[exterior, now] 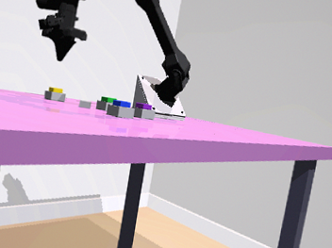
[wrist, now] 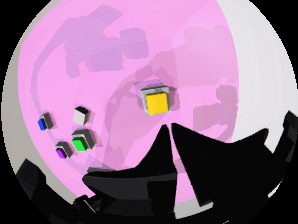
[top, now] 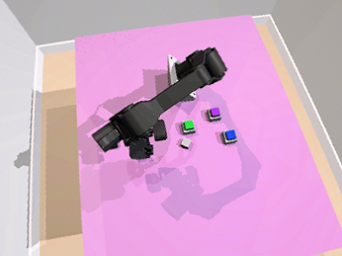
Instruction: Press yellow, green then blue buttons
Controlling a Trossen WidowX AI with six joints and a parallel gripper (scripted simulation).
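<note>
Now: the green button 80 mm behind my gripper tip, 190 mm to the left of it and 90 mm below it. Also, from my gripper tip: small grey block (20 mm behind, 170 mm to the left, 110 mm below); then yellow button (90 mm below); then purple button (130 mm behind, 300 mm to the left, 90 mm below).
</note>
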